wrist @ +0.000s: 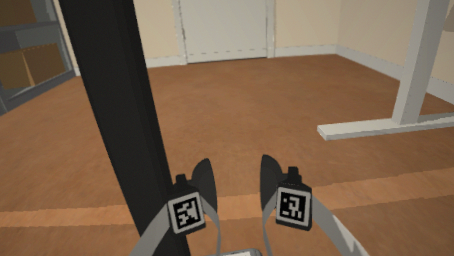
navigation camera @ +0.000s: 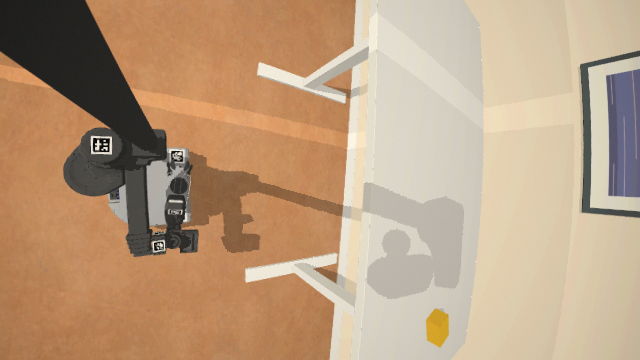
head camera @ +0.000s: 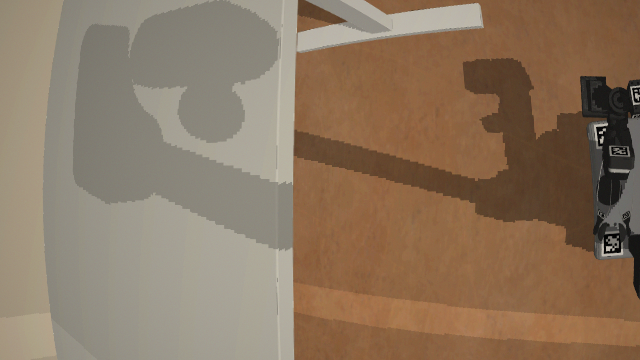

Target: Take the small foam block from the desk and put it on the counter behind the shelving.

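Pixels of known places: gripper, fingertip midpoint: (wrist: 236, 176) (navigation camera: 180, 160) (head camera: 610, 241); robot's base at its link origin: (navigation camera: 178, 184) (head camera: 607, 189).
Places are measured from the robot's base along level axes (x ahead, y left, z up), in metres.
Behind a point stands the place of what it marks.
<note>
The small foam block (navigation camera: 437, 327) @[y -0.420, x 0.616, z 0.988 m] is yellow and stands on the white desk (head camera: 210, 300) @[y 0.093, x 0.449, z 0.950 m] (navigation camera: 425, 160) @[y 0.084, x 0.564, z 0.950 m], toward the desk's far edge at the lower right of the navigation view. The block does not show in the head or wrist views. My gripper (navigation camera: 179, 168) @[y 0.103, x 0.010, z 0.342 m] (wrist: 236, 176) @[y 0.103, x 0.010, z 0.342 m] is open, with nothing between its fingers. It is over the robot's base, well apart from the desk and the block. Part of the grey shelving (wrist: 42, 88) @[y 1.886, x -1.284, z 0.037 m] shows at the left of the wrist view. The counter does not show in these views.
White desk legs with floor feet (head camera: 430, 21) (navigation camera: 270, 272) (wrist: 360, 129) stand on the robot's side of the desk. The black mast (wrist: 117, 115) @[y 0.116, x -0.068, z 0.399 m] rises beside the gripper. Cardboard boxes (wrist: 45, 65) @[y 2.045, x -1.288, z 0.192 m] sit in the shelving. A framed picture (navigation camera: 586, 150) @[y 0.128, x 1.130, z 1.289 m] hangs on the wall beyond the desk.
</note>
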